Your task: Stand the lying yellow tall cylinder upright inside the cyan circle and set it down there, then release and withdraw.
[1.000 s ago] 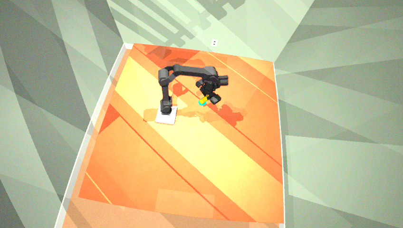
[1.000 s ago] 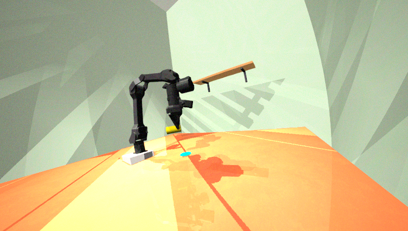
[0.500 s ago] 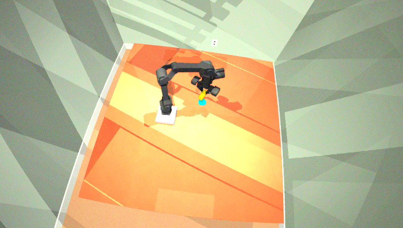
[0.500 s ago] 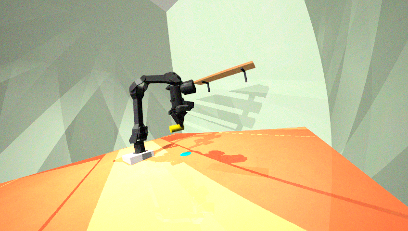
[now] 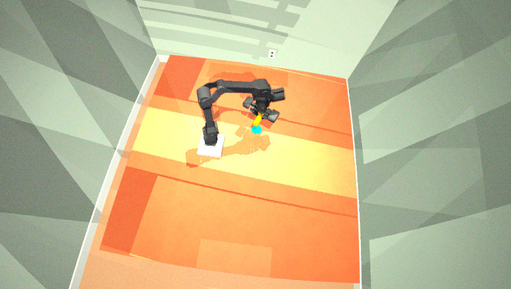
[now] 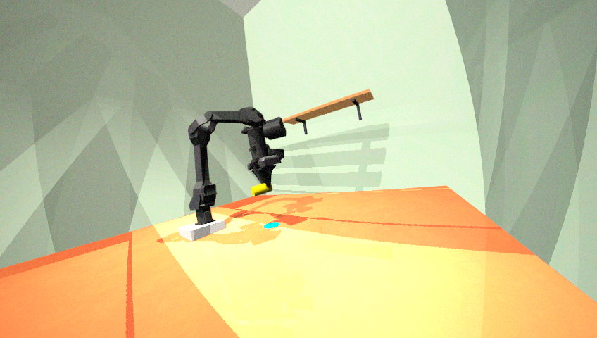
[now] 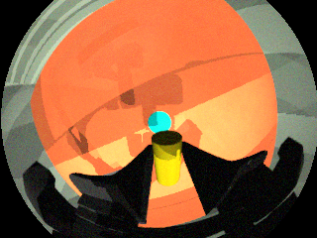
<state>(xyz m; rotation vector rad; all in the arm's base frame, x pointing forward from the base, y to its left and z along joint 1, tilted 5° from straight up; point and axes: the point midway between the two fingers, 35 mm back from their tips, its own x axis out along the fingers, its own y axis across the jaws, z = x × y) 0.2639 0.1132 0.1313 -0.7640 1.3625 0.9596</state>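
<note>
Right now my gripper tip is 14 cm above the cyan circle and 1 cm past it. From my gripper tip the other things lie so: yellow tall cylinder 2 cm to the right, 1 cm behind.
</note>
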